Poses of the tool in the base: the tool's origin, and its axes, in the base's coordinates. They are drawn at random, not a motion.
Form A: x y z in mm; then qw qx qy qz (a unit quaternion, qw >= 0).
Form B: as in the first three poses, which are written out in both.
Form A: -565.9, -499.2, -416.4, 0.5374, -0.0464, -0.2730, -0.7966
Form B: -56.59, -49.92, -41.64, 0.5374, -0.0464, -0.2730, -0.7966
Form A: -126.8, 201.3, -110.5, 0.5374, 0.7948, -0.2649, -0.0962
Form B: -12.68, 20.13, -11.05, 0.5374, 0.7948, -0.2649, -0.0962
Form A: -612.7, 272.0, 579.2, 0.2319, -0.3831, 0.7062, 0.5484
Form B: -61.27, 27.20, 57.92, 0.2319, -0.3831, 0.7062, 0.5484
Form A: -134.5, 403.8, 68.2, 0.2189, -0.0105, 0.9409, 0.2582
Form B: -13.45, 40.38, 6.82, 0.2189, -0.0105, 0.9409, 0.2582
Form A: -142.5, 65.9, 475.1, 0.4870, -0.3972, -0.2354, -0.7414
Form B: -14.25, 6.59, 47.51, 0.4870, -0.3972, -0.2354, -0.7414
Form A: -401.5, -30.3, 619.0, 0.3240, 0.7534, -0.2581, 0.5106
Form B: -40.15, -3.03, 61.90, 0.3240, 0.7534, -0.2581, 0.5106
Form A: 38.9, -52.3, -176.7, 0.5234, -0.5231, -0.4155, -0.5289
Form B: 3.89, -5.23, -17.67, 0.5234, -0.5231, -0.4155, -0.5289
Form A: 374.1, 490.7, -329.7, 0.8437, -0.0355, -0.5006, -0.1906
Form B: 37.41, 49.07, -32.97, 0.8437, -0.0355, -0.5006, -0.1906
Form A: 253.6, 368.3, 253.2, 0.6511, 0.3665, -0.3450, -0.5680
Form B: 25.36, 36.83, 25.32, 0.6511, 0.3665, -0.3450, -0.5680
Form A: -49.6, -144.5, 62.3, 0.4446, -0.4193, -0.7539, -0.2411
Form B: -4.96, -14.45, 6.23, 0.4446, -0.4193, -0.7539, -0.2411
